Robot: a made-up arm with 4 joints. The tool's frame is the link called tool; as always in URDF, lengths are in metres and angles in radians.
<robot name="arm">
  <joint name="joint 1" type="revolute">
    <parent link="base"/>
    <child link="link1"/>
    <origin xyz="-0.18 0.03 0.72" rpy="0 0 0"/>
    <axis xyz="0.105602 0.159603 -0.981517"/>
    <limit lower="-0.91" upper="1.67"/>
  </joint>
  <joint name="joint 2" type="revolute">
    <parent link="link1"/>
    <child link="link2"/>
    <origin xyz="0.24 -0.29 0.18" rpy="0 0 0"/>
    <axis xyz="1 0 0"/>
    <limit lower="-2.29" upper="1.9"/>
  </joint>
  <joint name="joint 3" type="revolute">
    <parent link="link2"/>
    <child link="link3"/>
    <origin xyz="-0.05 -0.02 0.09" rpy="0 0 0"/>
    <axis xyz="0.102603 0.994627 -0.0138"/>
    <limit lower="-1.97" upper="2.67"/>
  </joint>
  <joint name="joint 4" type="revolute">
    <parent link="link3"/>
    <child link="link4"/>
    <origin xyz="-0.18 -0.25 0.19" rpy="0 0 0"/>
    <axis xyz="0 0 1"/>
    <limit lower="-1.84" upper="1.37"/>
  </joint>
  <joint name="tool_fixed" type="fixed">
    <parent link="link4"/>
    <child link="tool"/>
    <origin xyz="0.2 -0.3 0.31" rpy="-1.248 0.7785 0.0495"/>
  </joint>
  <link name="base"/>
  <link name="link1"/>
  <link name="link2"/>
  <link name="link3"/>
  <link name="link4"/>
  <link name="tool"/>
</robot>
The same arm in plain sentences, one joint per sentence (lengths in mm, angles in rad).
The arm has four revolute joints in a row. What follows holds with every joint at zero, and every direction is one of the base frame's.
The first joint lies 180 mm along -x and 30 mm along +y and 720 mm along +z from the base frame's origin and rotates about the direction (0.105602, 0.159603, -0.981517), from -0.91 to 1.67 rad.
The second joint lies 240 mm along +x and 290 mm along -y and 180 mm along +z from the first joint and rotates about +x, from -2.29 to 1.9 rad.
The third joint lies 50 mm along -x and 20 mm along -y and 90 mm along +z from the second joint and rotates about the direction (0.102603, 0.994627, -0.0138), from -1.97 to 2.67 rad.
The fourth joint lies 180 mm along -x and 250 mm along -y and 190 mm along +z from the third joint and rotates about +z, from -1.84 to 1.37 rad.
The tool frame, which is the frame that the pose is given for, lies 200 mm along +x and 300 mm along -y and 310 mm along +z from the fourth joint; its axes are the base frame's turned by roll -1.248, pitch 0.7785 and yaw 0.0495 rad (as in URDF: about the fixed x, then y, then z).

